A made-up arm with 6 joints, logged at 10 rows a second.
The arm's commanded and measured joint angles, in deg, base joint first. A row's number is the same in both.
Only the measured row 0 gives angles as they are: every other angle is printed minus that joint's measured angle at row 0.
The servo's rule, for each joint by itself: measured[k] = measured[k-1] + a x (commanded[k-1-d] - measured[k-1]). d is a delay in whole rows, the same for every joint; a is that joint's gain. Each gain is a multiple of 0.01, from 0.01 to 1. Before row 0 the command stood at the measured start. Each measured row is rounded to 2 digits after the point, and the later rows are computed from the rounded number. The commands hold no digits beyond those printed.
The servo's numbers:
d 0
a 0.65 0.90 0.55 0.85 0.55 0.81
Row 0, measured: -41.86 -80.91 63.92 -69.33 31.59 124.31
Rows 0 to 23, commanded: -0.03 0.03 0.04 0.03 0.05 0.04; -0.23 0.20 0.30 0.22 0.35 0.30; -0.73 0.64 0.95 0.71 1.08 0.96; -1.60 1.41 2.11 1.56 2.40 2.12; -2.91 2.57 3.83 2.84 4.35 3.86; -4.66 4.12 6.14 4.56 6.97 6.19; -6.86 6.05 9.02 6.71 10.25 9.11; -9.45 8.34 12.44 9.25 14.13 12.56; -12.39 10.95 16.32 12.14 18.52 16.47; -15.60 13.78 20.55 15.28 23.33 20.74; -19.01 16.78 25.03 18.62 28.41 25.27; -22.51 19.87 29.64 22.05 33.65 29.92; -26.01 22.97 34.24 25.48 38.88 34.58; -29.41 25.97 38.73 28.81 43.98 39.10; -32.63 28.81 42.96 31.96 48.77 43.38; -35.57 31.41 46.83 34.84 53.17 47.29; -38.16 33.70 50.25 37.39 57.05 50.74; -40.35 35.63 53.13 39.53 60.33 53.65; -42.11 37.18 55.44 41.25 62.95 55.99; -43.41 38.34 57.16 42.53 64.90 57.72; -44.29 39.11 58.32 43.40 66.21 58.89; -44.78 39.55 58.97 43.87 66.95 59.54; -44.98 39.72 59.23 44.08 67.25 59.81; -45.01 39.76 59.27 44.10 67.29 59.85
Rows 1 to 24, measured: -0.02 0.03 0.02 0.03 0.03 0.03; -0.16 0.18 0.17 0.19 0.21 0.25; -0.53 0.59 0.60 0.63 0.69 0.83; -1.23 1.33 1.43 1.42 1.63 1.87; -2.32 2.45 2.75 2.63 3.13 3.48; -3.84 3.95 4.61 4.27 5.24 5.68; -5.80 5.84 7.04 6.34 8.00 8.46; -8.17 8.09 10.01 8.81 11.37 11.78; -10.91 10.66 13.48 11.64 15.30 15.58; -13.96 13.47 17.37 14.73 19.72 19.76; -17.24 16.45 21.58 18.04 24.50 24.22; -20.67 19.53 26.01 21.45 29.53 28.84; -24.14 22.63 30.54 24.88 34.67 33.49; -27.57 25.64 35.04 28.22 39.79 38.03; -30.86 28.49 39.40 31.40 44.73 42.36; -33.92 31.12 43.49 34.32 49.37 46.35; -36.68 33.44 47.21 36.93 53.59 49.91; -39.07 35.41 50.47 39.14 57.30 52.94; -41.05 37.00 53.20 40.93 60.41 55.41; -42.58 38.21 55.38 42.29 62.88 57.28; -43.69 39.02 57.00 43.23 64.71 58.58; -44.40 39.50 58.08 43.77 65.94 59.36; -44.78 39.70 58.71 44.03 66.66 59.72; -44.93 39.75 59.02 44.09 67.01 59.83
